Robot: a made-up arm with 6 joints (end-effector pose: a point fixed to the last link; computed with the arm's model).
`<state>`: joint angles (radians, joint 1 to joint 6).
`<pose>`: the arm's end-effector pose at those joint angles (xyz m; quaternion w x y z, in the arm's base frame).
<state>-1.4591 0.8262 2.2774 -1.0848 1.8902 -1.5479</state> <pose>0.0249 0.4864 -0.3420 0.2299 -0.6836 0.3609 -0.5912</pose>
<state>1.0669 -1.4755 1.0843 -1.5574 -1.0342 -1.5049</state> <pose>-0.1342 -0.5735 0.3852 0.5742 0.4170 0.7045 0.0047</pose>
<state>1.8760 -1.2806 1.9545 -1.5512 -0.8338 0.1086</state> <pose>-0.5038 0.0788 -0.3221 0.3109 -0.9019 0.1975 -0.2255</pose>
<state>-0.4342 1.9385 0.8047 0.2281 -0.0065 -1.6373</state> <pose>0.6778 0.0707 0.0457 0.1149 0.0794 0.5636 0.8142</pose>
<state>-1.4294 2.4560 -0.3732 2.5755 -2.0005 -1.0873</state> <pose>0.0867 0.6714 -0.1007 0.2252 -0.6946 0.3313 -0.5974</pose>
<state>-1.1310 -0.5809 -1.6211 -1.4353 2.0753 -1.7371</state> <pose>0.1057 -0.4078 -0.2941 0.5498 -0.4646 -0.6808 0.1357</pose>
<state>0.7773 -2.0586 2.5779 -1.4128 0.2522 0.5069</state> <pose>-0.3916 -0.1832 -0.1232 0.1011 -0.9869 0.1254 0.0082</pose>
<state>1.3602 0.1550 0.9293 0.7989 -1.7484 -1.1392</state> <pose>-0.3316 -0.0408 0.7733 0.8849 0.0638 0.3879 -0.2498</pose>
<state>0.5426 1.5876 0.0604 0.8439 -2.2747 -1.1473</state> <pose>0.7399 -0.1262 0.5202 0.2818 -0.1182 0.9448 -0.1183</pose>
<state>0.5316 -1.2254 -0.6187 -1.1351 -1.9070 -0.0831</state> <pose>0.2971 0.5076 0.7550 0.4928 -0.1072 0.8635 0.0035</pose>
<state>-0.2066 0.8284 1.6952 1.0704 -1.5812 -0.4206</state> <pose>-0.0622 0.7054 -0.3833 0.6206 -0.5753 0.0001 -0.5328</pose>
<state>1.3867 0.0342 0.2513 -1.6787 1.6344 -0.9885</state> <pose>0.6150 0.0331 0.0709 0.1582 -0.0939 -0.0947 -0.9784</pose>
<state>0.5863 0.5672 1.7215 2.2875 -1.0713 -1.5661</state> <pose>-0.2857 0.2441 -0.1814 0.5230 -0.5979 -0.4449 -0.4136</pose>
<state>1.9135 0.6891 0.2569 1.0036 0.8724 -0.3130</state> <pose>-0.0358 0.1242 0.4250 0.4558 0.7428 -0.3191 -0.3723</pose>
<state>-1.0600 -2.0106 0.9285 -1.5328 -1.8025 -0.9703</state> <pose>0.1172 0.6464 0.4416 0.4232 -0.5370 0.7070 -0.1805</pose>
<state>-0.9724 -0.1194 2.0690 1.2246 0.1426 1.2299</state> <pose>0.0098 -0.0862 0.0660 0.2954 0.7336 0.1028 -0.6034</pose>
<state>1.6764 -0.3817 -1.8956 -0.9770 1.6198 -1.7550</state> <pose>-0.1305 0.4147 0.4233 0.7336 0.3243 0.1309 -0.5827</pose>
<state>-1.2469 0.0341 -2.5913 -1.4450 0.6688 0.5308</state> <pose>-0.0263 0.2250 -0.4391 0.0601 -0.6129 0.7127 -0.3358</pose>
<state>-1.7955 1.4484 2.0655 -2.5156 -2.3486 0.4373</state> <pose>-0.1827 -0.5313 -0.2317 0.7159 -0.1204 -0.0988 0.6806</pose>
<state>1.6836 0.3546 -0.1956 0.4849 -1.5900 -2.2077</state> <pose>0.2844 -0.3594 0.5681 0.7533 -0.2031 0.6164 -0.1069</pose>
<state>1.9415 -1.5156 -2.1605 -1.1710 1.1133 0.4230</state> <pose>-0.2611 -0.0114 -0.1158 0.7812 -0.0761 -0.4689 0.4051</pose>
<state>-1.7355 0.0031 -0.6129 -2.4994 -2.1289 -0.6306</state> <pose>0.4688 0.5233 0.2449 0.3002 0.4578 -0.1940 -0.8140</pose>
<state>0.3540 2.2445 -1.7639 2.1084 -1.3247 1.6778</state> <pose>-0.0751 -0.3326 -0.2505 0.1782 0.4225 -0.5002 0.7345</pose>
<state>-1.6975 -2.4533 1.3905 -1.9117 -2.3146 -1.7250</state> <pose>0.3594 0.4742 -0.1064 0.1939 0.7060 -0.6635 0.1540</pose>
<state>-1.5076 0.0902 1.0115 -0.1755 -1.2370 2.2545</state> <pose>-0.0882 0.2674 -0.1421 0.4548 -0.2432 0.5646 0.6444</pose>
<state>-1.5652 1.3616 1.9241 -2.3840 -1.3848 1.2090</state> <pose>0.1223 -0.1555 -0.5486 0.3734 -0.1369 -0.6142 0.6816</pose>
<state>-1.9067 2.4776 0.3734 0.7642 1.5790 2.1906</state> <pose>0.0667 0.1883 0.1588 0.2487 0.8614 -0.4065 0.1757</pose>
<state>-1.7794 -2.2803 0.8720 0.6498 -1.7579 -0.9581</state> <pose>-0.0805 0.4453 0.6228 0.0907 -0.7326 0.2514 0.6261</pose>
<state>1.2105 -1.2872 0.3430 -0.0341 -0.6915 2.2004</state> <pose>-0.0506 -0.2383 0.2308 0.1752 0.0191 0.4285 -0.8862</pose>
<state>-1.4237 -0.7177 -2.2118 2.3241 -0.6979 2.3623</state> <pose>0.1268 -0.1153 -0.3132 0.0347 -0.9783 0.1027 -0.1764</pose>
